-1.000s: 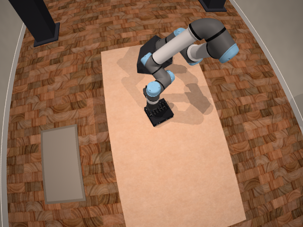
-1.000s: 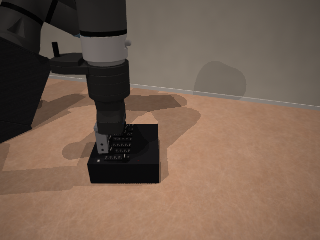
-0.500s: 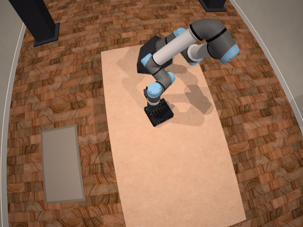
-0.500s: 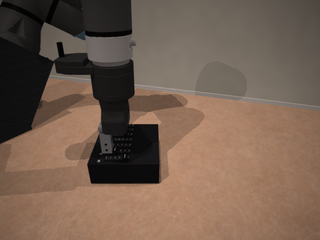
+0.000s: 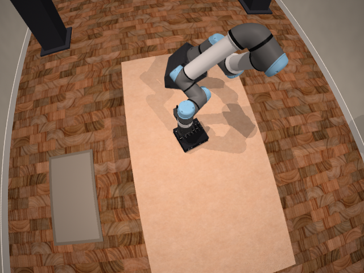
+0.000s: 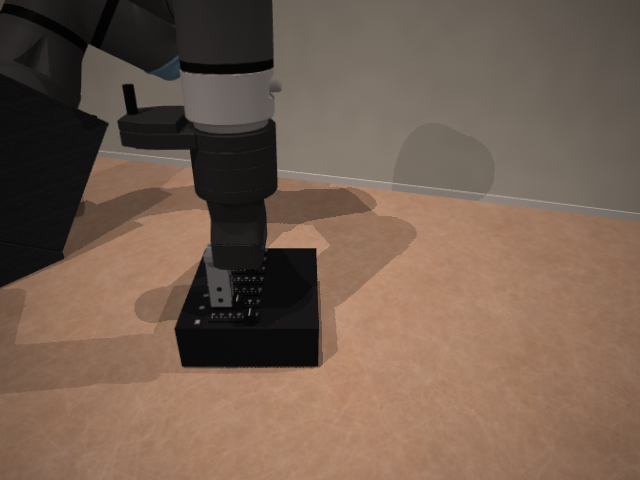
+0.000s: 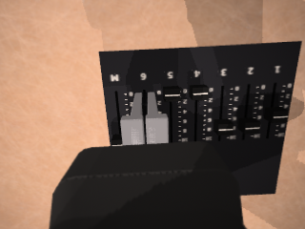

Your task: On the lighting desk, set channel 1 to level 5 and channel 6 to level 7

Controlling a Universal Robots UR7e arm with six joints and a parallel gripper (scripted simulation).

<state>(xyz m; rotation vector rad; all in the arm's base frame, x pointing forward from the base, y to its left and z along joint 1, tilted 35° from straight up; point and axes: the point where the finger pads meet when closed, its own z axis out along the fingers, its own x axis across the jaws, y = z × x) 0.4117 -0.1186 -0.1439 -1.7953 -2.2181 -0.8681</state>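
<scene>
My hand is 20 mm to the right of the channel 5 fader cap, 10 mm past it and 10 mm above it. Round my hand: channel 4 fader cap 40 mm to the left, 20 mm behind, 10 mm below; then channel 6 cap 20 mm ahead, 10 mm below; then channel 3 fader cap 70 mm to the left, 10 mm below.
</scene>
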